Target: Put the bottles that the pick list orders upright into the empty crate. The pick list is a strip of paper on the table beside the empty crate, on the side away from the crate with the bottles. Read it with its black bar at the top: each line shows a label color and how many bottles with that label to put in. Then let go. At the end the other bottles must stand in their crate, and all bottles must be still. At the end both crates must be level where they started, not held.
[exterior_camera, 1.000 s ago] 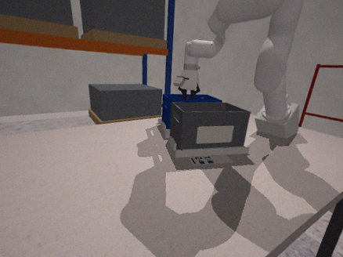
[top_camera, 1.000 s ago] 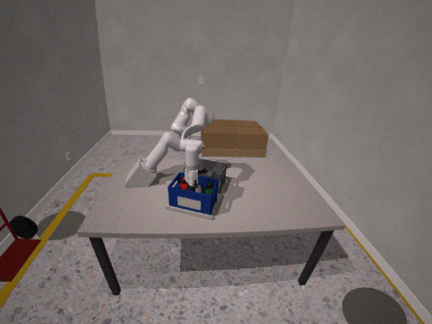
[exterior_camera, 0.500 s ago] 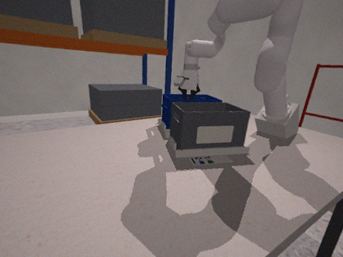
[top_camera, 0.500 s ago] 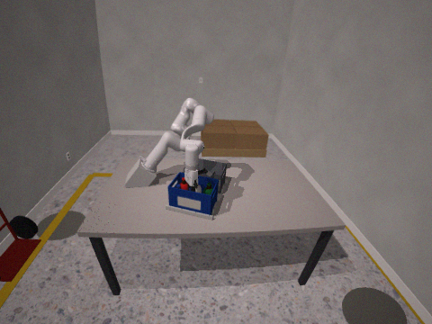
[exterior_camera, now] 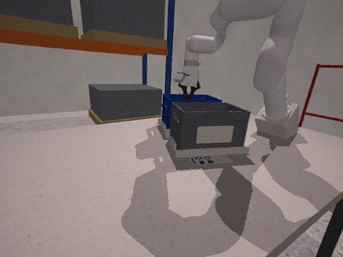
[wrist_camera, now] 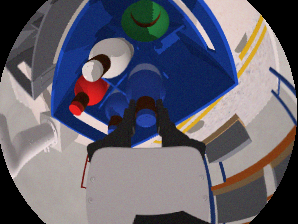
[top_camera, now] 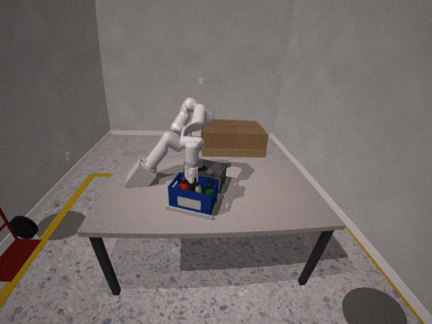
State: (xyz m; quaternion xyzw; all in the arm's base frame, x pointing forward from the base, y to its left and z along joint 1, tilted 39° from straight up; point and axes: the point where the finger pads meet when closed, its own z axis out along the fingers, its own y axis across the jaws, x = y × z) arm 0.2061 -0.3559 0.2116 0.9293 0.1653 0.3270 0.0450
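Right now my hand is 2 cm short of the blue crate, 4 cm to the right of it and 9 cm above it. Round my hand: red-capped bottle: 4 cm behind, 12 cm to the left, 9 cm below; white-capped bottle: 3 cm ahead, 8 cm to the left, 9 cm below; green-label bottle: 11 cm ahead, 4 cm to the left, 9 cm below.
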